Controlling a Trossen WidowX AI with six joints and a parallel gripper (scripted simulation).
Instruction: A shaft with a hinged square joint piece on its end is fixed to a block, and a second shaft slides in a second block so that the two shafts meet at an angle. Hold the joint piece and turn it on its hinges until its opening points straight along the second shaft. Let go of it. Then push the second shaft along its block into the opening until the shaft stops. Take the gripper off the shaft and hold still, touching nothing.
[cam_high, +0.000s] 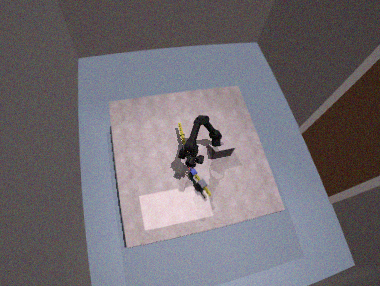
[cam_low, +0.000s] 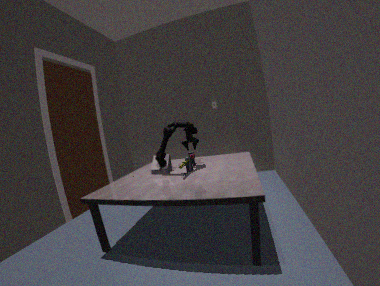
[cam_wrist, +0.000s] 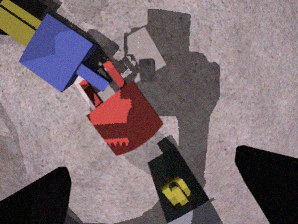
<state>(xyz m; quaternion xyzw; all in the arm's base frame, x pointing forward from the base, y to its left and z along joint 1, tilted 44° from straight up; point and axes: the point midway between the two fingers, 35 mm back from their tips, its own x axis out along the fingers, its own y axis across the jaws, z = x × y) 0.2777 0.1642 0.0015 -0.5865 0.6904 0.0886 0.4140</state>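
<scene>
My gripper tip is now 70 mm above the red joint piece, 10 mm to the right of it and 10 mm past it.
</scene>
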